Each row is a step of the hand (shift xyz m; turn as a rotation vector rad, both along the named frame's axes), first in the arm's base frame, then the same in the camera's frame.
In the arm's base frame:
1: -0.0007 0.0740 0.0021 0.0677 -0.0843 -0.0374
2: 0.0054 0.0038 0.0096 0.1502 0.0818 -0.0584
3: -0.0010 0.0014 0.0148 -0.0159 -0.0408 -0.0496
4: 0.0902 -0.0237 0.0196 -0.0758 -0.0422 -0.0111
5: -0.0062 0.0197 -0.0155 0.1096 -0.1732 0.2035
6: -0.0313 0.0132 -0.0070 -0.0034 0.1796 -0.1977
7: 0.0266 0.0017 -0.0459 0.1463 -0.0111 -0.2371
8: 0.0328 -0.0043 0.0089 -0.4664 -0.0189 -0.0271
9: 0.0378 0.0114 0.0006 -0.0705 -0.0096 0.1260
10: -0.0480 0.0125 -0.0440 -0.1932 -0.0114 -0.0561
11: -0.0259 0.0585 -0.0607 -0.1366 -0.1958 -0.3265
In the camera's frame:
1: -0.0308 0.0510 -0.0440 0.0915 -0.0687 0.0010
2: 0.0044 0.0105 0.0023 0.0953 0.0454 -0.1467
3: 0.0003 0.0112 0.0098 -0.0034 -0.0660 -0.0034
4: 0.0936 0.0172 -0.0052 -0.0525 -0.0524 0.0464
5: -0.0155 0.0009 -0.0206 0.1941 0.0517 0.2075
6: -0.0345 -0.0028 -0.0014 -0.1001 -0.0207 -0.2468
7: 0.0180 -0.0258 -0.0428 0.1091 -0.1447 -0.2119
8: 0.0325 0.0104 -0.0033 -0.4170 -0.1313 0.1657
9: 0.0296 0.0161 -0.0206 -0.0450 0.0680 0.1195
10: -0.0537 -0.0331 -0.0205 -0.1765 -0.0887 0.0397
11: -0.0546 -0.0094 -0.0686 -0.0812 -0.3924 -0.0552

